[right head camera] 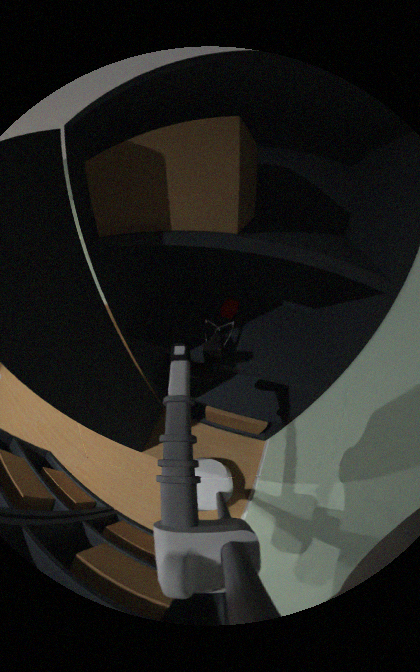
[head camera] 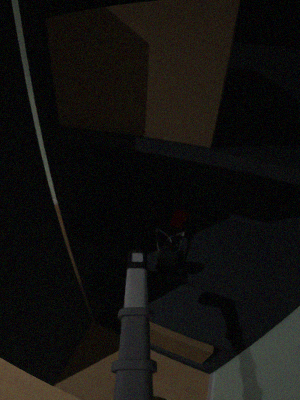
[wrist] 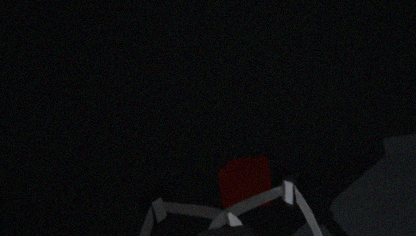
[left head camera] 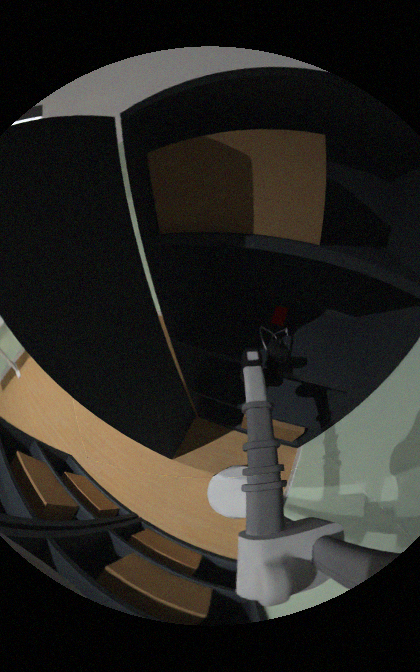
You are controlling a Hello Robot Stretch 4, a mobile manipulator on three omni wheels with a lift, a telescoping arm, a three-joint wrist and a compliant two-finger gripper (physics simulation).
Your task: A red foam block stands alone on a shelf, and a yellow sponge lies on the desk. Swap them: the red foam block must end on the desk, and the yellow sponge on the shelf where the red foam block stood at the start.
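Places are measured from the robot's base along level axes (x back, y left, z down), in millimetres.
Pixels of known places: gripper, between the fingertips: (head camera: 170, 224) (wrist: 221, 187).
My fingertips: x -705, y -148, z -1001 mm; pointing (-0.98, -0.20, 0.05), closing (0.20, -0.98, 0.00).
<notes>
Behind a point stands the place of what it marks.
The red foam block (head camera: 179, 218) {x -743, y -194, z -1009 mm} (left head camera: 280, 315) (right head camera: 230, 308) (wrist: 246, 180) {x -726, y -184, z -997 mm} stands in deep shade on the dark shelf (head camera: 250, 245) {x -611, y -516, z -964 mm} (left head camera: 360, 335) (right head camera: 310, 330). My gripper (head camera: 170, 234) (left head camera: 274, 331) (right head camera: 219, 325) (wrist: 221, 187) {x -705, y -148, z -1001 mm} is open, its fingers partly spread. The block shows just past the fingertips, not between them. In the wrist view the block is right of the midline between the fingers, and the right finger's band covers its lower edge. Contact cannot be told in the dark. The yellow sponge does not show in these views.
A large brown box (head camera: 185, 75) {x -513, y -84, z -1561 mm} (left head camera: 290, 190) (right head camera: 205, 175) stands on the upper shelf board (head camera: 215, 157) {x -458, y -163, z -1408 mm} (left head camera: 285, 245) (right head camera: 215, 240) above the gripper. A tall dark panel (left head camera: 75, 250) is at left. More brown boxes sit in dark shelving at lower left. A green-grey surface (left head camera: 370, 425) (right head camera: 360, 400) is at right.
</notes>
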